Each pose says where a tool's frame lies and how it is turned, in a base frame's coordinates. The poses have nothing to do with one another.
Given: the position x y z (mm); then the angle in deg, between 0 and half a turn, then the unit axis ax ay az.
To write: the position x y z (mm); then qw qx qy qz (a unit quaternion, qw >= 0). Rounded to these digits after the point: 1 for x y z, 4 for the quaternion.
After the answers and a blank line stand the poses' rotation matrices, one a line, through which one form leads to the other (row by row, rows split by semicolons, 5 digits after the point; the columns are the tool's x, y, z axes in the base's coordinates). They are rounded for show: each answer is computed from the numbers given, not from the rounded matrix.
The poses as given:
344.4 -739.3 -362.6 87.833 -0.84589 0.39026 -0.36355
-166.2 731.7 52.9 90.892 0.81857 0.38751 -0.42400
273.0 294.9 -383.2 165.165 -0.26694 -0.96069 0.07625
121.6 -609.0 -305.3 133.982 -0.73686 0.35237 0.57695
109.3 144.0 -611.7 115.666 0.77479 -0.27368 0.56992
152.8 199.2 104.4 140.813 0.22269 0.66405 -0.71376
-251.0 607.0 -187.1 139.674 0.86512 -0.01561 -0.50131
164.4 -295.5 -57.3 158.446 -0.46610 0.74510 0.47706
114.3 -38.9 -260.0 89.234 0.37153 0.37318 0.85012
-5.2 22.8 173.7 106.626 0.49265 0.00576 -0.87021
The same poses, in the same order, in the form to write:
344.4 -739.3 -362.6 0.7204 -0.5867 0.2707 -0.2522
-166.2 731.7 52.9 0.7016 0.5833 0.2761 -0.3021
273.0 294.9 -383.2 0.1291 -0.2647 -0.9527 0.0756
121.6 -609.0 -305.3 0.3909 -0.6782 0.3243 0.5311
109.3 144.0 -611.7 0.5324 0.6559 -0.2317 0.4824
152.8 199.2 104.4 0.3353 0.2098 0.6256 -0.6724
-251.0 607.0 -187.1 0.3447 0.8121 -0.0147 -0.4706
164.4 -295.5 -57.3 0.1870 -0.4579 0.7320 0.4686
114.3 -38.9 -260.0 0.7118 0.2609 0.2621 0.5971
-5.2 22.8 173.7 0.5974 0.3951 0.0046 -0.6978

0.72629 0.04566 0.68588; -0.68092 0.18436 0.70877; -0.09409 -0.98180 0.16498
0.66492 0.74609 0.03499; -0.10181 0.13693 -0.98533; -0.73994 0.65161 0.16701
-0.82653 0.48482 -0.28600; 0.52387 0.84843 -0.07572; 0.20594 -0.21241 -0.95523
0.22558 -0.85510 -0.46681; -0.02481 -0.48404 0.87469; -0.97391 -0.18574 -0.13040
0.42717 -0.81757 0.38614; 0.20980 -0.32578 -0.92187; 0.87949 0.47481 0.03236
-0.68706 0.71348 0.13744; -0.18850 0.00765 -0.98204; -0.70172 -0.70063 0.12923
0.55666 0.30062 -0.77444; -0.34822 -0.76195 -0.54606; -0.75424 0.57365 -0.31946
-0.51077 -0.84555 -0.15543; -0.49503 0.14144 0.85729; -0.70289 0.51482 -0.49082
0.14956 -0.71325 0.68477; 0.98684 0.15077 -0.05849; -0.06152 0.68450 0.72641
0.02602 0.83748 -0.54585; -0.83018 -0.28608 -0.47850; -0.55689 0.46561 0.68781

